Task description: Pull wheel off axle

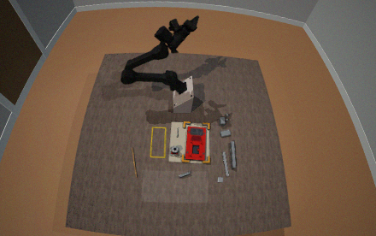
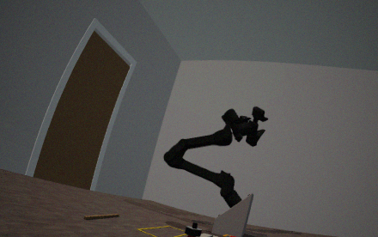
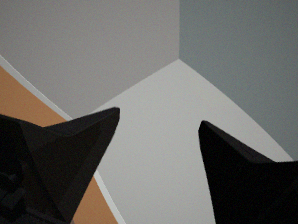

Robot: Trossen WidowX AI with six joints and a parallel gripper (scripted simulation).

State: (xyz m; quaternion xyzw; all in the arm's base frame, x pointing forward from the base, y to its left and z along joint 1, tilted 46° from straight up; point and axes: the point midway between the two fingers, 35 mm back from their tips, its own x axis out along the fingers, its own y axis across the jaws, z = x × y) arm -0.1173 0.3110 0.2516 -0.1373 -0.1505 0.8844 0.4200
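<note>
Now: gripper tip 500 mm short of the grey wheel, 490 mm above it and 110 mm to the left of it.
</note>
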